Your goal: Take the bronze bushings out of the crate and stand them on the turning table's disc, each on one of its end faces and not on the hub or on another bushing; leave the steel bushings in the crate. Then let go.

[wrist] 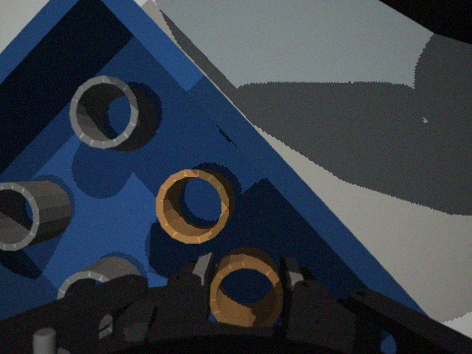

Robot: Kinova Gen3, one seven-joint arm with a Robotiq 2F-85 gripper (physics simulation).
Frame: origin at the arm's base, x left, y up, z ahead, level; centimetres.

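Seen in the pictures: gripper, fingertip midpoint: (247, 273).
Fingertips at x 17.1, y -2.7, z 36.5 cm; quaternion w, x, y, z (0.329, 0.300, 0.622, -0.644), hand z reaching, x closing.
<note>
A point is followed by its place in that frame.
My gripper (247, 273) {x 17.1, y -2.7, z 36.5 cm} is shut on a bronze bushing (235, 309) {x 18.5, y -1.6, z 36.0 cm} at the bottom centre of the wrist view, one finger on each side of it. Its open end faces the camera. A second bronze bushing (172, 226) {x 17.0, y -0.4, z 40.7 cm} stands on end on the floor of the blue crate (161, 51) {x 11.6, y 1.7, z 44.9 cm}, just up and left of the held one. Steel bushings are in the crate too: one (75, 114) {x 16.0, y -0.3, z 47.2 cm} at the upper left, one (54, 206) {x 20.5, y -1.4, z 45.9 cm} at the left edge, and one (117, 267) {x 20.7, y -1.6, z 41.6 cm} at the lower left, partly hidden by the gripper. I cannot make out the turning table's hub.
The crate's wall (320, 212) {x 12.4, y 1.7, z 36.7 cm} runs diagonally from the top left to the lower right, close to the right finger. Beyond it are a beige strip (365, 220) and a grey surface (310, 45) {x 6.3, y -3.3, z 41.5 cm} with dark shadows. A black part (445, 17) {x 2.0, y -1.8, z 37.4 cm} shows at the top right corner.
</note>
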